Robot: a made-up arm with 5 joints.
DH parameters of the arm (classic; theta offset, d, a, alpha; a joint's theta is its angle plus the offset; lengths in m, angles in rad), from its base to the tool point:
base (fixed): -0.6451 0 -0.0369 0
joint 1: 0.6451 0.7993 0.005 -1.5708
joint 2: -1.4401 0 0.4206 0
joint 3: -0.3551 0 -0.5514 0
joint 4: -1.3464 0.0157 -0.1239 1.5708
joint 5: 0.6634 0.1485 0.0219 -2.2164
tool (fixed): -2.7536 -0.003 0 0
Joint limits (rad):
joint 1: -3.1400..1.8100
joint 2: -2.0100..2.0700
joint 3: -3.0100..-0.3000
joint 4: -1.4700..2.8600
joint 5: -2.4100..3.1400
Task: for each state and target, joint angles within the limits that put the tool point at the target. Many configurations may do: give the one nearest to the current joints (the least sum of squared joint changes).
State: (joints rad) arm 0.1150 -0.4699 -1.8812 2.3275 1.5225
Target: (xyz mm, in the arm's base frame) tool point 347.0 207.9 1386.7
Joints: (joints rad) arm 0.3747 -0.3420 -1.7151 2.3595 1.5175
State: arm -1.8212 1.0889 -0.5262 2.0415 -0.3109
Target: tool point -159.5 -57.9 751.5
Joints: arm -2.6743 0.1521 -0.3000 2.6630 -0.6805
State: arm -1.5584 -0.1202 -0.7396 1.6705 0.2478
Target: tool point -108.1 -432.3 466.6
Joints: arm -1.8114 0.5841 -0.8572 1.3682 0.2765
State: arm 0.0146 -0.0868 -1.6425 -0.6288 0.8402
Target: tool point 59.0 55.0 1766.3
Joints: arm -0.0526 -0.5372 -1.6787 -0.8459 0.8466
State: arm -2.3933 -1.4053 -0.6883 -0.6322 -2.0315
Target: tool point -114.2 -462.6 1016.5
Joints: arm -1.7312 -0.6112 -0.3092 -0.3524 -2.0194
